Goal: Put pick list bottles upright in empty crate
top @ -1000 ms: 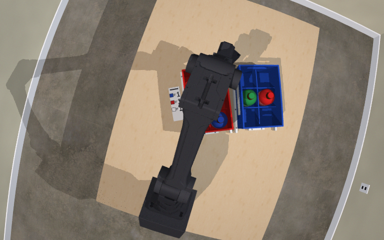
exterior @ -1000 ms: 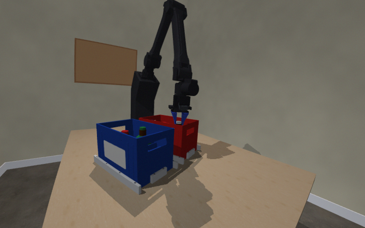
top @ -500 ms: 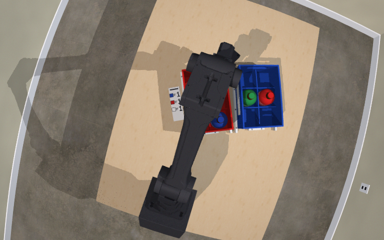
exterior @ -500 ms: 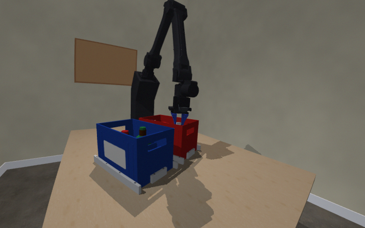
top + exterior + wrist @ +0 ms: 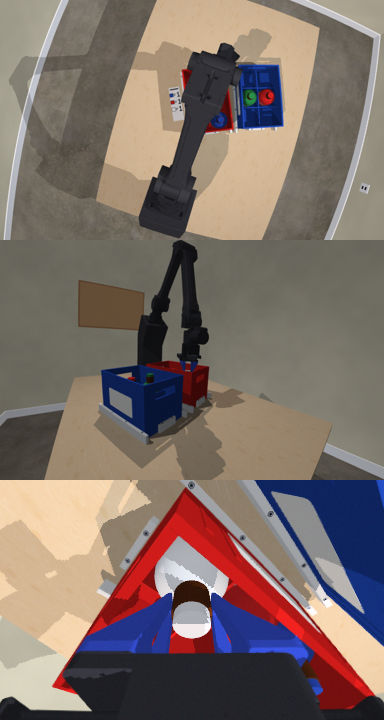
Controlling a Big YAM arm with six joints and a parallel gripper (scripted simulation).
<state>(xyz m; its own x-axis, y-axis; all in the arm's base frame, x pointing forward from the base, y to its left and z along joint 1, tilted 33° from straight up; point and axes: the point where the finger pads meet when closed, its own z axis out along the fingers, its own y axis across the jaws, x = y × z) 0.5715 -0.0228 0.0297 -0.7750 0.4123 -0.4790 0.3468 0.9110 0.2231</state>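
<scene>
The white-label bottle lies 60 mm below my hand. Round my hand: red crate: 100 mm behind, 70 mm below; then green-label bottle: 20 mm behind, 170 mm to the right, 60 mm below; then blue-label bottle: 160 mm behind, 70 mm to the right, 60 mm below.
</scene>
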